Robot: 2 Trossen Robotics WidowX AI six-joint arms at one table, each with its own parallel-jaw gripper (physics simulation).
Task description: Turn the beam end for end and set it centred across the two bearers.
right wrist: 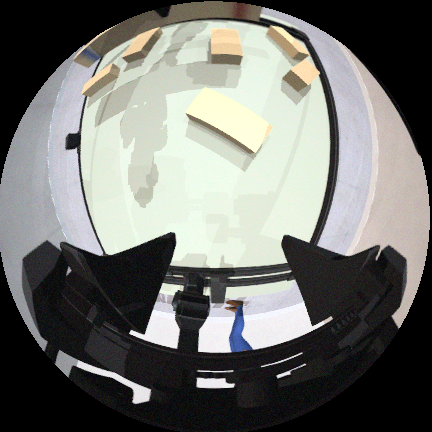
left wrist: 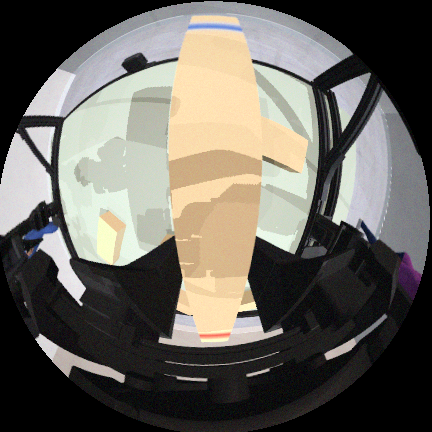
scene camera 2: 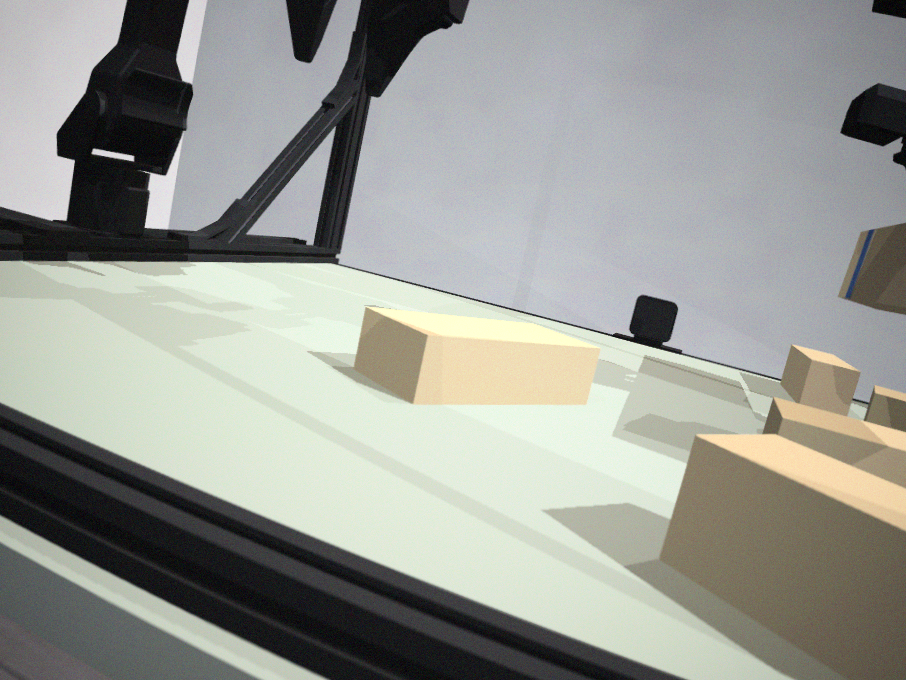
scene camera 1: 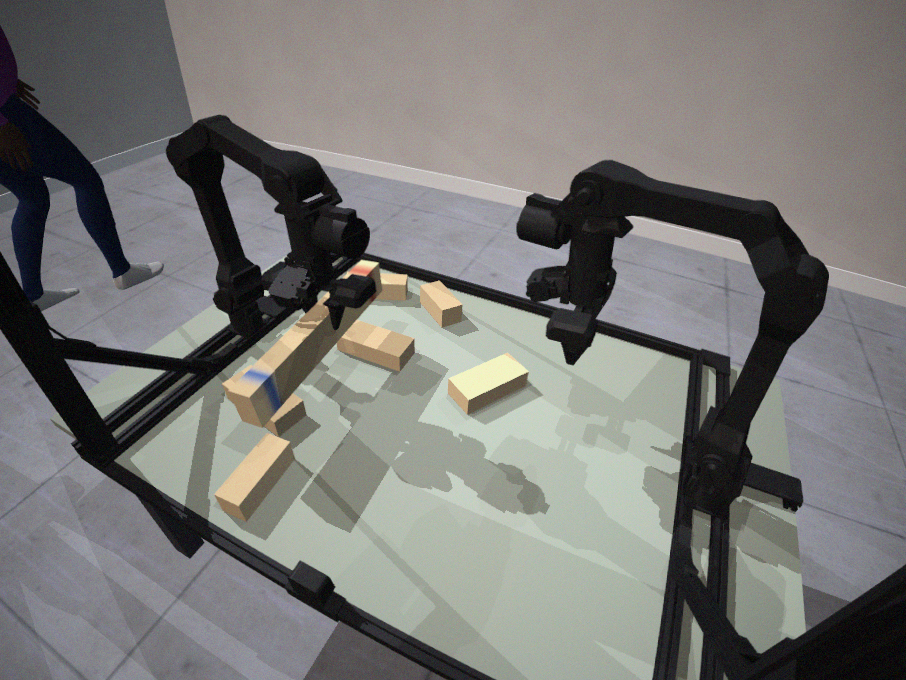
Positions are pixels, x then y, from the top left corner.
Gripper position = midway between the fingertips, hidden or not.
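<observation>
My left gripper [scene camera 1: 326, 326] is holding a beam [scene camera 1: 265, 387], and the beam touches nothing else. My right gripper [scene camera 2: 340, 80] is empty, and it's open.
</observation>
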